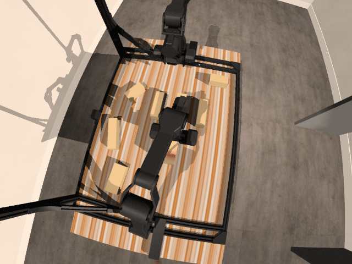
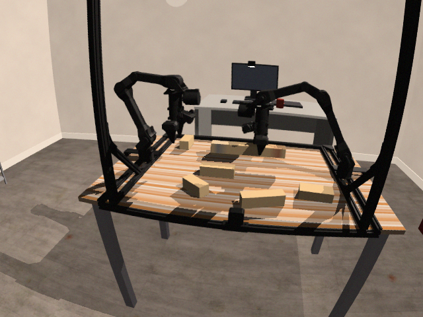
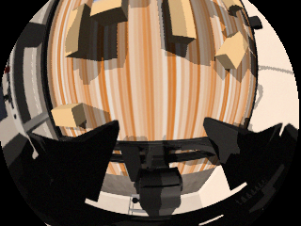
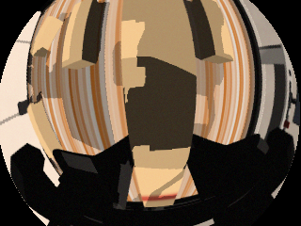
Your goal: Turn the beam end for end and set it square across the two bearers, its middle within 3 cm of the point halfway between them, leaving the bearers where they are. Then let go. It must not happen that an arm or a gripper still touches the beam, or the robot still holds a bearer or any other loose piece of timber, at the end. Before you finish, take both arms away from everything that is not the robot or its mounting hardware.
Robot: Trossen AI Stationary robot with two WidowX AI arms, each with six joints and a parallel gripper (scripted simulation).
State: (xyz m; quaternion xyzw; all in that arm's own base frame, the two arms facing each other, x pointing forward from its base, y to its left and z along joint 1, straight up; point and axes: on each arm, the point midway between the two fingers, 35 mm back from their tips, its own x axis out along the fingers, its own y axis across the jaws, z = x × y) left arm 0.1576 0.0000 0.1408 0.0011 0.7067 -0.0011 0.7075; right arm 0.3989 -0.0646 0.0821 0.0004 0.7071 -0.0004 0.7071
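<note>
The beam lies 50 mm to the left of my right hand and 20 mm below it.
</note>
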